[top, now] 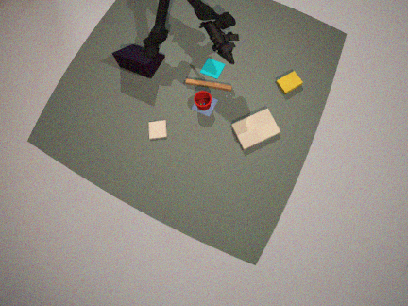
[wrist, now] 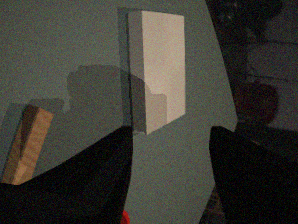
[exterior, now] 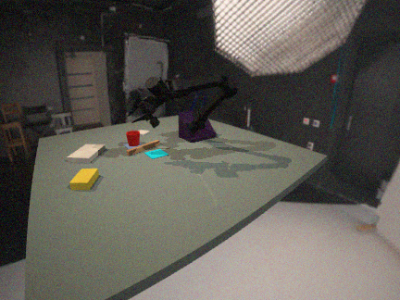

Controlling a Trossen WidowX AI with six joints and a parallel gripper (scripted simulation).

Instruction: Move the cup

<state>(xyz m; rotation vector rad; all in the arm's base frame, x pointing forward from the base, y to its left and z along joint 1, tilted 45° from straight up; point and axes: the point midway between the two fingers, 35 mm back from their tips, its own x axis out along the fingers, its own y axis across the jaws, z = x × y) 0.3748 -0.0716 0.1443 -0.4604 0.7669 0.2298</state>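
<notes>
My gripper tip is 7 cm past the red cup, 16 cm to the left of it and 15 cm above it. Round my gripper tip: pale blue pad: 7 cm behind, 16 cm to the right, 19 cm below; then cyan pad: 11 cm behind, 3 cm to the left, 19 cm below; then wooden bar: 9 cm behind, 6 cm to the right, 18 cm below.
</notes>
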